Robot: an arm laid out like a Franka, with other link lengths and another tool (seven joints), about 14 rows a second.
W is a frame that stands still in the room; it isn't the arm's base.
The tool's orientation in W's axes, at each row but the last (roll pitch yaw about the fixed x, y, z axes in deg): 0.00 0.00 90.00; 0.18 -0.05 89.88; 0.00 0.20 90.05; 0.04 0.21 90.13; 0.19 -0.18 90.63; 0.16 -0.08 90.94; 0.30 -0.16 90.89; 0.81 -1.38 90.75; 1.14 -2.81 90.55; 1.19 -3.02 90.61
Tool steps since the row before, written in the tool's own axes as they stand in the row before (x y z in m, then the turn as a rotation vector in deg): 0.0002 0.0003 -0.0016 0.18 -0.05 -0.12; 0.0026 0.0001 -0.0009 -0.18 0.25 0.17; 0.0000 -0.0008 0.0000 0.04 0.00 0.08; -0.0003 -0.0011 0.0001 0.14 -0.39 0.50; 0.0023 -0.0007 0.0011 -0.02 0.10 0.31; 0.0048 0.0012 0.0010 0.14 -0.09 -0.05; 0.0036 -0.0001 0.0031 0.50 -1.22 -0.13; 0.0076 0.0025 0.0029 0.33 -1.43 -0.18; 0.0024 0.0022 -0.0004 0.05 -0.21 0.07; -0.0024 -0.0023 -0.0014 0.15 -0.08 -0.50
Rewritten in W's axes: -0.0003 0.0002 -0.0016 0.05 0.18 -0.12; -0.0001 0.0026 -0.0009 -0.25 -0.18 0.17; 0.0008 0.0000 0.0000 0.00 0.04 0.08; 0.0011 -0.0003 0.0001 0.39 0.14 0.50; 0.0007 0.0023 0.0011 -0.10 -0.02 0.31; -0.0013 0.0048 0.0010 0.09 0.14 -0.05; 0.0001 0.0036 0.0031 1.21 0.52 -0.13; -0.0026 0.0075 0.0031 1.42 0.35 -0.19; -0.0022 0.0024 -0.0002 0.21 0.05 0.07; 0.0023 -0.0023 -0.0016 0.07 0.18 -0.49
